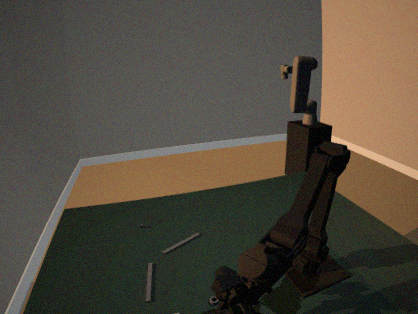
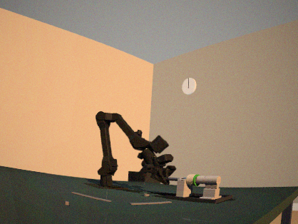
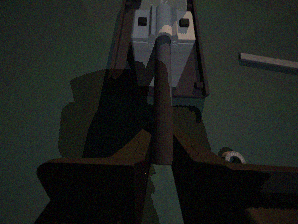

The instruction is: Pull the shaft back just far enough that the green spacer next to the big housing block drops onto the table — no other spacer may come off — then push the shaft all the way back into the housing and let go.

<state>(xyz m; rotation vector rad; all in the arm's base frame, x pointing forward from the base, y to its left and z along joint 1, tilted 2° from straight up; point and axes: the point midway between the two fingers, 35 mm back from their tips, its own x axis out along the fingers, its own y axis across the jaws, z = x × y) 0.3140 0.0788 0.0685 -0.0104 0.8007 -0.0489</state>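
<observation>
My gripper tip is 6 cm short of the shaft and 2 cm below it. From my gripper tip the other things lie so: tan spacer (14 cm ahead, 1 cm to the right, 2 cm above); then green spacer (15 cm ahead, 1 cm to the right, 2 cm above).
</observation>
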